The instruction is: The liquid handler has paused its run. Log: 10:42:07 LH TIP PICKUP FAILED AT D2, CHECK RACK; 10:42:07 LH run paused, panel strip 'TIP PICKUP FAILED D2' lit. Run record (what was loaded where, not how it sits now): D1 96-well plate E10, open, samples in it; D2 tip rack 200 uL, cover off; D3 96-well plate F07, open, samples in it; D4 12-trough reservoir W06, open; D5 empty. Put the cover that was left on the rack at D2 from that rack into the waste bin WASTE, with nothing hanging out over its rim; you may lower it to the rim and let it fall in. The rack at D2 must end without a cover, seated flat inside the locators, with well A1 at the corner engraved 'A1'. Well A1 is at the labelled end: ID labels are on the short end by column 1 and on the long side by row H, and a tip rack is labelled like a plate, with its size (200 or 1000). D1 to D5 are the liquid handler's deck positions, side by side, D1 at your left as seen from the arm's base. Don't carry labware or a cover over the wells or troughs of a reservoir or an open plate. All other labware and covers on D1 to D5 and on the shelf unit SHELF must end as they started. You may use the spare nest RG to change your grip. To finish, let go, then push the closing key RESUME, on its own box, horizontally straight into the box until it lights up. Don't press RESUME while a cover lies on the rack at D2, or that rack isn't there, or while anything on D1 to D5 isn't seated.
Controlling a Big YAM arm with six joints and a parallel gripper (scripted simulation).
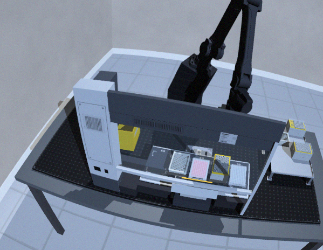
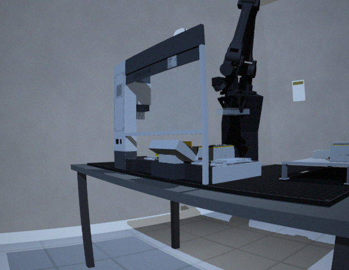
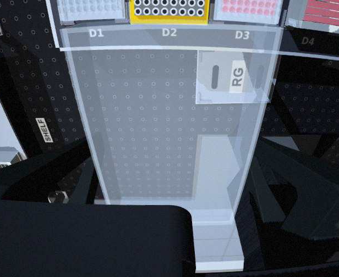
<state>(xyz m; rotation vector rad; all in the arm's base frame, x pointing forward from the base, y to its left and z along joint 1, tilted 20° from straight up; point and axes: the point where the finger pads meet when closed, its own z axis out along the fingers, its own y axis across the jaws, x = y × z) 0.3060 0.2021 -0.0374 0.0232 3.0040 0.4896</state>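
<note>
The yellow waste bin lies 60 mm behind my hand, 530 mm to the right of it and 220 mm below it. The rest, counted from my hand: clear cover (right at my hand); tip rack (120 mm ahead, 10 mm to the left, 170 mm below); pink plate (110 mm ahead, 100 mm to the right, 200 mm below).
</note>
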